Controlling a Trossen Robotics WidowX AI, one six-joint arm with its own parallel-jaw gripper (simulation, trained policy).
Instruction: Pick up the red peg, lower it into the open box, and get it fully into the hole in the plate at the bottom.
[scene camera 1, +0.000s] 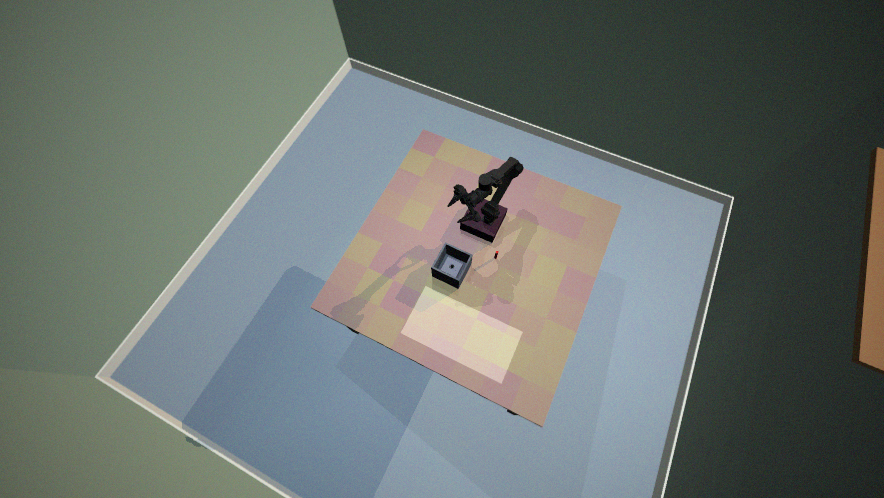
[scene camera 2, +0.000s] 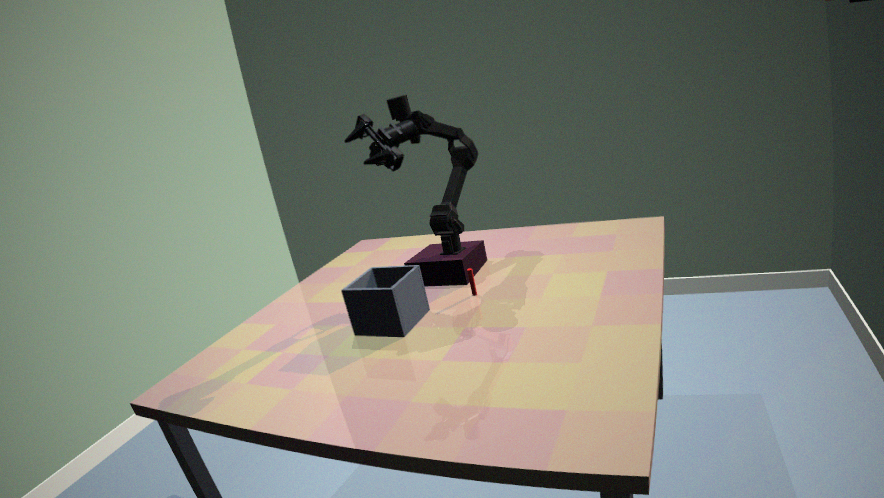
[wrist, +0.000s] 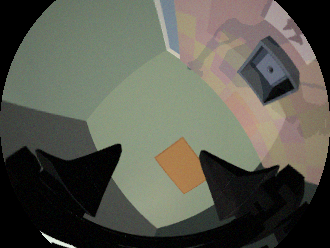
A grey-blue box shows in scene camera 1, in scene camera 2 and in the wrist view (267, 93). The same spot on the grey-blue box: (scene camera 2: 389, 301) is (scene camera 1: 455, 281).
